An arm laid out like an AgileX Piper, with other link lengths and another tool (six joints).
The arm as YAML. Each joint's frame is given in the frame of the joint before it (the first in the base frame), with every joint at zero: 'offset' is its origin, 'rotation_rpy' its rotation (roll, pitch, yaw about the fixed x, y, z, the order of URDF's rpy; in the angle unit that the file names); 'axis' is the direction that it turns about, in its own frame. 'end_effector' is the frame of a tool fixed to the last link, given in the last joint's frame.
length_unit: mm
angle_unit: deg
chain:
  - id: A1
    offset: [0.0, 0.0, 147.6]
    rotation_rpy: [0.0, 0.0, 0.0]
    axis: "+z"
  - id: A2
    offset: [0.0, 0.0, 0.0]
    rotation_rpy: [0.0, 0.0, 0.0]
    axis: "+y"
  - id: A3
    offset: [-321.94, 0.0, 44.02]
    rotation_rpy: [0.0, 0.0, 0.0]
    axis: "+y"
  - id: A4
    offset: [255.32, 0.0, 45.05]
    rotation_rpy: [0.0, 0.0, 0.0]
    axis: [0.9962, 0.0, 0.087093]
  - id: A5
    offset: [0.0, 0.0, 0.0]
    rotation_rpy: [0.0, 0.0, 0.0]
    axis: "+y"
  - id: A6
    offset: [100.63, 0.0, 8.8]
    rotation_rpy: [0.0, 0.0, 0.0]
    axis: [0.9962, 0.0, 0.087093]
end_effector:
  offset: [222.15, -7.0, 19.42]
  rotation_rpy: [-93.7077, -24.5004, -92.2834]
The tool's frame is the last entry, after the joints.
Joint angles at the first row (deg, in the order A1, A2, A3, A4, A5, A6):
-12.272 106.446 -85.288 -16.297 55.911 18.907
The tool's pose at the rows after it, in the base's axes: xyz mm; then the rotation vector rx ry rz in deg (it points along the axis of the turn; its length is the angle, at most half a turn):
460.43 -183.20 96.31 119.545 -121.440 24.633
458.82 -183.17 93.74 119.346 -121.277 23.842
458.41 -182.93 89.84 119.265 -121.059 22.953
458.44 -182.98 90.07 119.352 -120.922 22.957
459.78 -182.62 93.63 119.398 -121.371 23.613
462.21 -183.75 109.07 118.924 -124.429 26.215
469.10 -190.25 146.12 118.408 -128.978 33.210
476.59 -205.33 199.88 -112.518 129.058 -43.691
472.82 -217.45 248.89 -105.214 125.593 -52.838
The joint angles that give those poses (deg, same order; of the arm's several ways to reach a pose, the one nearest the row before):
-12.273 106.548 -85.387 -16.086 55.992 18.774
-12.273 106.909 -85.588 -16.068 56.451 18.749
-12.272 107.544 -85.947 -15.967 56.822 18.638
-12.272 107.545 -85.997 -15.967 56.874 18.516
-12.273 107.136 -85.996 -15.855 56.707 18.634
-12.907 105.020 -85.516 -14.960 55.764 19.255
-14.218 100.791 -85.147 -13.844 53.683 19.652
-16.122 95.130 -84.026 -13.707 49.261 20.679
-18.122 88.760 -80.538 -13.708 43.470 21.364

